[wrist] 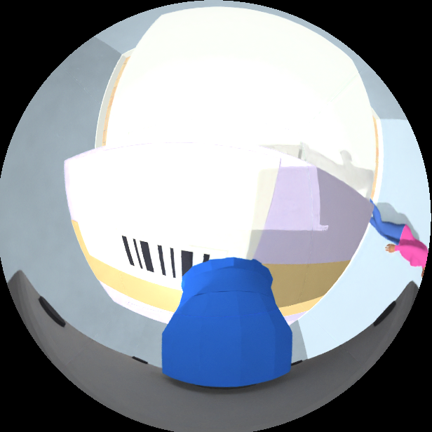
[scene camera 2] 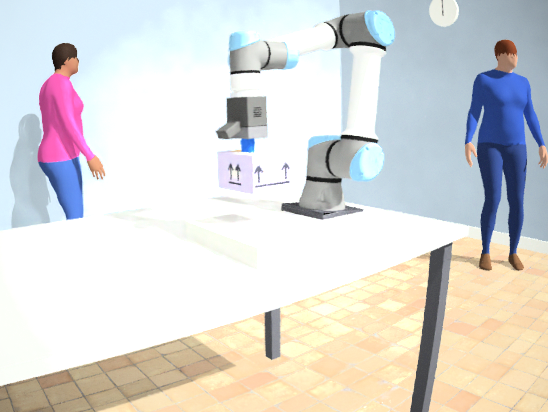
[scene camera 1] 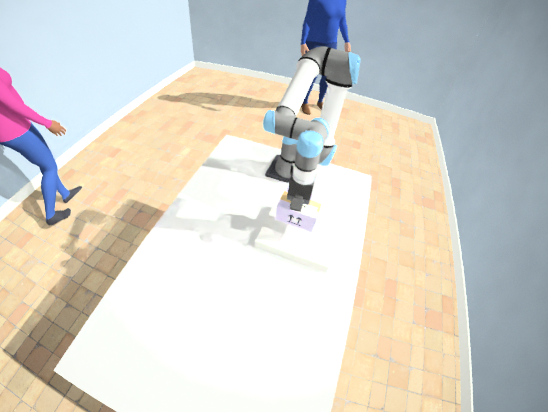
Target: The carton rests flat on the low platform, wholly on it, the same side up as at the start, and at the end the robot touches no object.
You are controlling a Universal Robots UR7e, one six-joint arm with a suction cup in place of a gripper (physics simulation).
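Frame: origin at the arm's base, x ahead, y left, z up, level; centimetres.
Seen in the pictures: arm's base at its link origin: (scene camera 2: pixel 321 206) (scene camera 1: pixel 288 169).
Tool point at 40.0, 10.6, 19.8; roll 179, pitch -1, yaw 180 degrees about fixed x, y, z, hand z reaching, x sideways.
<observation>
Pixels of each thing's top centre, then the offset from my tool point to it, as dx, dy, dz. Level surfaces: height alone.
- lilac carton at its top centre: (scene camera 2: pixel 253 151) (scene camera 1: pixel 301 201) -0.9, +0.9, +1.4
- low white platform at its top centre: (scene camera 2: pixel 258 225) (scene camera 1: pixel 300 231) +0.2, +3.8, -16.7
- white table at its surface level: dz -21.5
The lilac carton (scene camera 1: pixel 308 220) (scene camera 2: pixel 270 173) (wrist: pixel 175 205) with a yellow tape band hangs level in the air, its printed arrows pointing up. My gripper (scene camera 2: pixel 247 149) (wrist: pixel 227 267), a blue suction cup, is on the carton's top face and holds it. In scene camera 1 the cup is hidden behind the wrist camera housing. The low white platform (scene camera 1: pixel 300 251) (scene camera 2: pixel 245 235) lies on the table below the carton, with a visible gap between them in scene camera 2. A small shadow falls on the platform there. I cannot tell whether the carton is wholly above the platform.
The white table (scene camera 1: pixel 200 320) (scene camera 2: pixel 125 300) carries the arm's dark base plate (scene camera 1: pixel 276 171) (scene camera 2: pixel 324 214) behind the platform. A person in pink (scene camera 1: pixel 15 112) (scene camera 2: pixel 62 117) (wrist: pixel 415 247) stands left of the table. A person in blue (scene camera 1: pixel 325 22) (scene camera 2: pixel 504 107) stands behind the arm.
</observation>
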